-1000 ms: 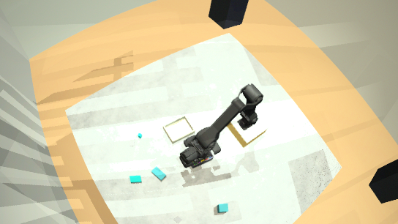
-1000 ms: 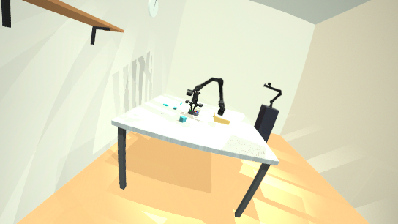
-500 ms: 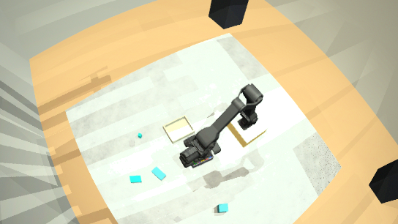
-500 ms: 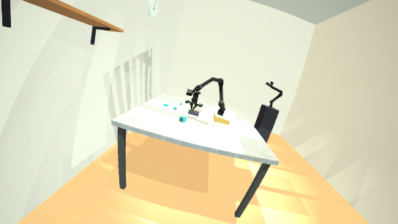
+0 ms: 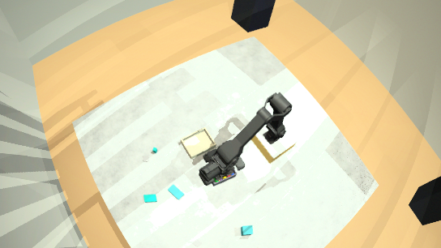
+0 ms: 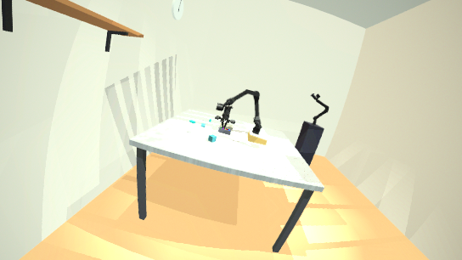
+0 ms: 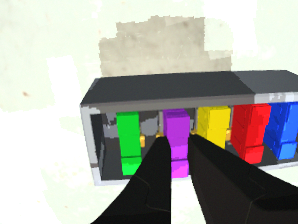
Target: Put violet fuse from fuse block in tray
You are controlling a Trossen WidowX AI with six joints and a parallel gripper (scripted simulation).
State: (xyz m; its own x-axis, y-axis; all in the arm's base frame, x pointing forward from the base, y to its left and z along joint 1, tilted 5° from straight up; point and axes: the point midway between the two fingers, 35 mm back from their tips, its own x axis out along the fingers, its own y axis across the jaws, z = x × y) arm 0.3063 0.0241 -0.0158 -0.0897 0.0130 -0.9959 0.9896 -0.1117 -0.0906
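My gripper tip is 20 mm past the cream tray, 200 mm to the left of it and 40 mm above it. Also, from my gripper tip: violet fuse (10 mm below).
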